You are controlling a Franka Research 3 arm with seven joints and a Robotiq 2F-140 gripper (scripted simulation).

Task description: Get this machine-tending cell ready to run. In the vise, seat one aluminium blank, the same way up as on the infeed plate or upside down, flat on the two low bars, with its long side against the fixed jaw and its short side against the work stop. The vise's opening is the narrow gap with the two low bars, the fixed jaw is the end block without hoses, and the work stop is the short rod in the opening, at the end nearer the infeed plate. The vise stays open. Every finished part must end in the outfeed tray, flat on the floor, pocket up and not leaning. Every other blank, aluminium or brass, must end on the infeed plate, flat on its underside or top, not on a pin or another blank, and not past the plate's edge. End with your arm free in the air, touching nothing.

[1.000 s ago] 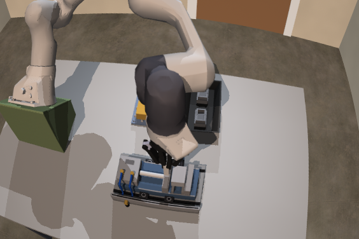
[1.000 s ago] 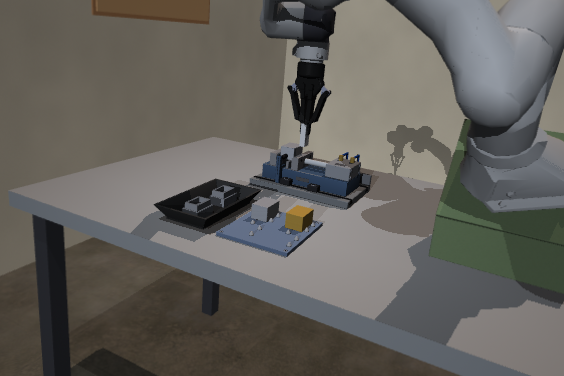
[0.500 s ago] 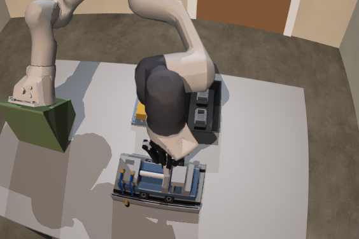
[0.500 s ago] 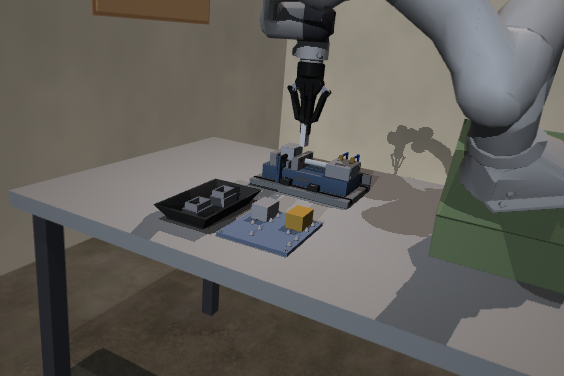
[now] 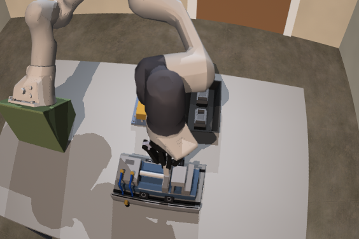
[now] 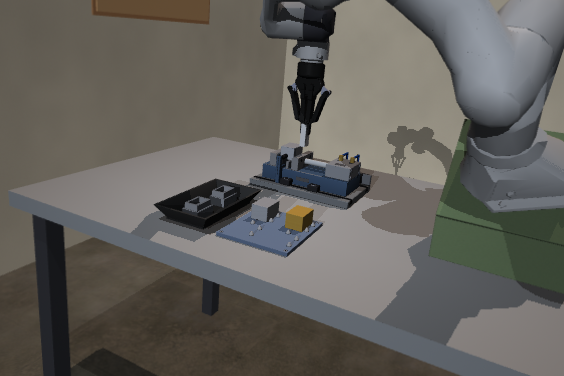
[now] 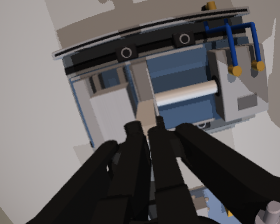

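Right now the blue vise is 11 cm below my hand and 3 cm behind it. From my hand the other things lie so: brass blank (30 cm to the left, 13 cm below, 10 cm behind); then aluminium blank (29 cm to the left, 13 cm below, 1 cm behind).
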